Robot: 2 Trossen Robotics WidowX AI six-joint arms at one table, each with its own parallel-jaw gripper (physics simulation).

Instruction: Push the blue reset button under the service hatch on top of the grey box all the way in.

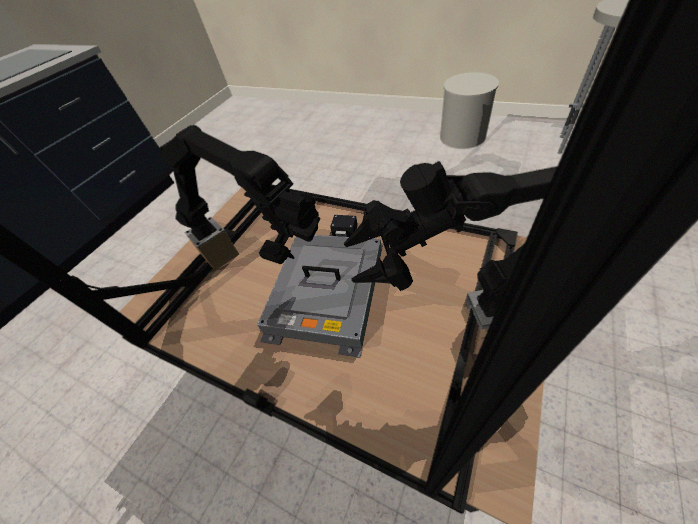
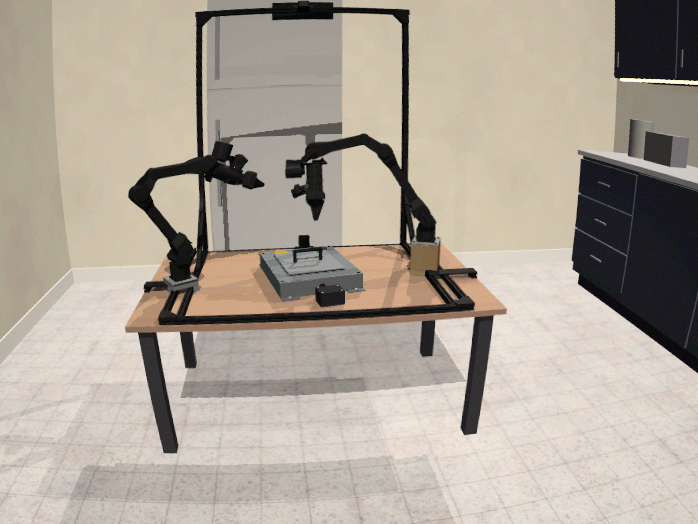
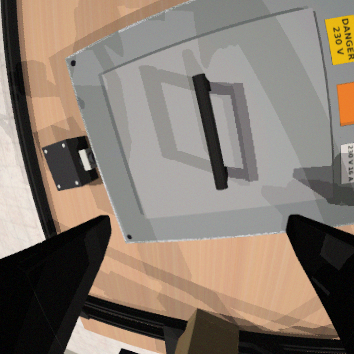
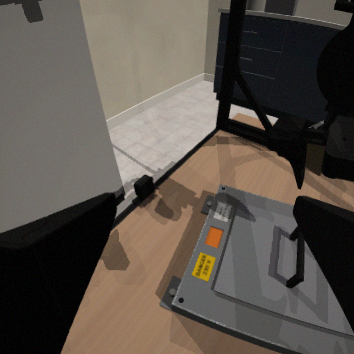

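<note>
The grey box [image 1: 310,333] [image 2: 346,280] [image 3: 102,130] [image 4: 200,295] sits on the table. Its service hatch [image 1: 332,298] [image 3: 280,125] [image 4: 245,260] lies flat and closed on top, with a black handle [image 1: 321,269] [image 2: 307,248] [image 3: 212,132] [image 4: 299,255] standing up from it. The blue reset button does not show; the hatch covers the area under it. My left gripper [image 1: 301,247] [image 2: 315,217] [image 3: 199,223] is open and empty, pointing down above the box, clear of the handle. My right gripper [image 1: 350,261] [image 2: 262,183] [image 4: 206,203] is open and empty, raised beside and above the box.
A small black block [image 1: 343,224] [image 2: 330,294] [image 3: 62,165] stands close to one end of the box. Black frame rails [image 2: 281,315] run along the table edges. Mounting feet [image 1: 349,350] stick out at the box's label end. The two grippers hang fairly near each other.
</note>
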